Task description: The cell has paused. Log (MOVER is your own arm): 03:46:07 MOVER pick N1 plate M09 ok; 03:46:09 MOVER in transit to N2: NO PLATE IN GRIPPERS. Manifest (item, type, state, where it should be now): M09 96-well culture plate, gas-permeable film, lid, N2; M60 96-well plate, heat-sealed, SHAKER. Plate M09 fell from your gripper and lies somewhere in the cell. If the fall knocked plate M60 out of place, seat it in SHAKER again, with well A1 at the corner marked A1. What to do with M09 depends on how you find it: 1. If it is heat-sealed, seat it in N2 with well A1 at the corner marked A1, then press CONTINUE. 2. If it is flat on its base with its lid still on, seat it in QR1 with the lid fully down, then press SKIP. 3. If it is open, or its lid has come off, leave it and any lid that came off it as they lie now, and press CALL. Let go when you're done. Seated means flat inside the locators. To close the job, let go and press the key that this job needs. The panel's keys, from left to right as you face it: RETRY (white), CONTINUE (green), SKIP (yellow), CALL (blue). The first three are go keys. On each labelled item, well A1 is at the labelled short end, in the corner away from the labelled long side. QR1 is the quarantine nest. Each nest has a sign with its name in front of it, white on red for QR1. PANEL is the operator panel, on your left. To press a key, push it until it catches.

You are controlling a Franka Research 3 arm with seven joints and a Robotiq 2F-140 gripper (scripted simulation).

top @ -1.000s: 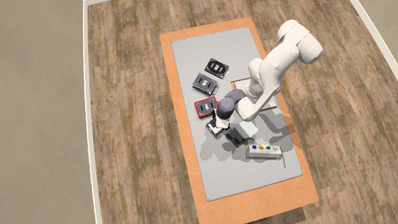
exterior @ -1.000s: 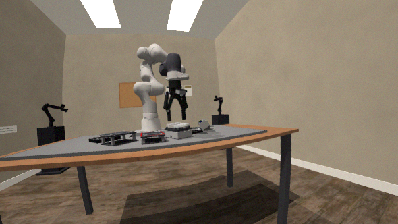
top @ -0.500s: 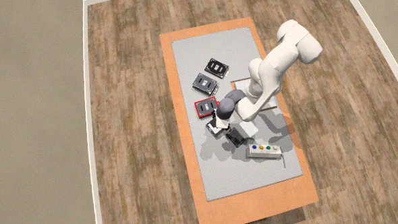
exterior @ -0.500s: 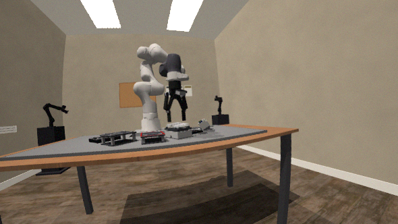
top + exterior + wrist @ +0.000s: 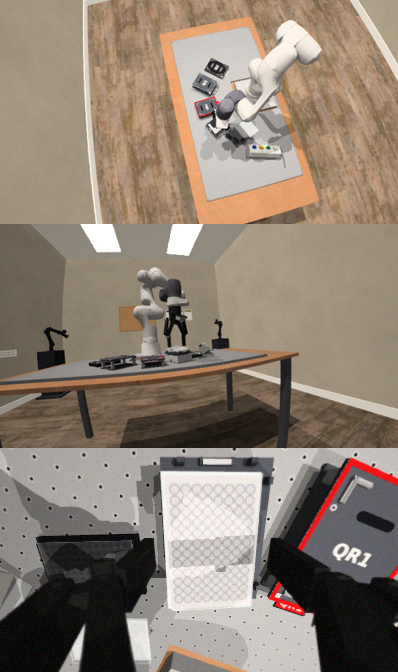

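My gripper is now 4 cm above the white 96-well plate. Also, from my hand: pale lid (22 cm behind, 11 cm below, 7 cm to the left); dark plate (12 cm to the left, 10 cm below, 10 cm behind); QR1 nest (15 cm to the right, 7 cm below, 4 cm ahead).
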